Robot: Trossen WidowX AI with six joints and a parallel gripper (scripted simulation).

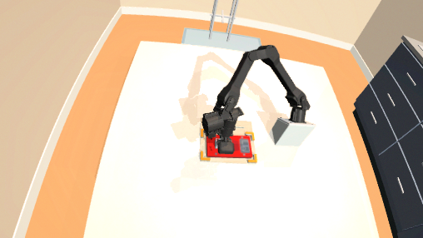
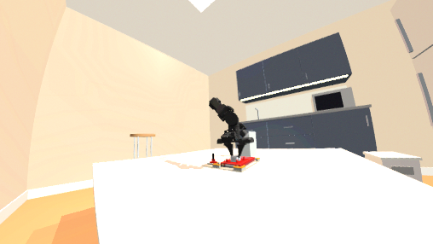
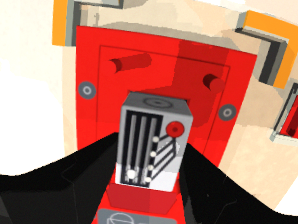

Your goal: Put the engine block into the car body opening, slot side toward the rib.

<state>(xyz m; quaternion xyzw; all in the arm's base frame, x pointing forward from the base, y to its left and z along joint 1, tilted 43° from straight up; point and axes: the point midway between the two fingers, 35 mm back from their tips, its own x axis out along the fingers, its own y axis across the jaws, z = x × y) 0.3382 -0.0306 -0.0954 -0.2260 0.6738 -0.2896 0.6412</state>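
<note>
My gripper tip is 1 cm above the grey engine block.
</note>
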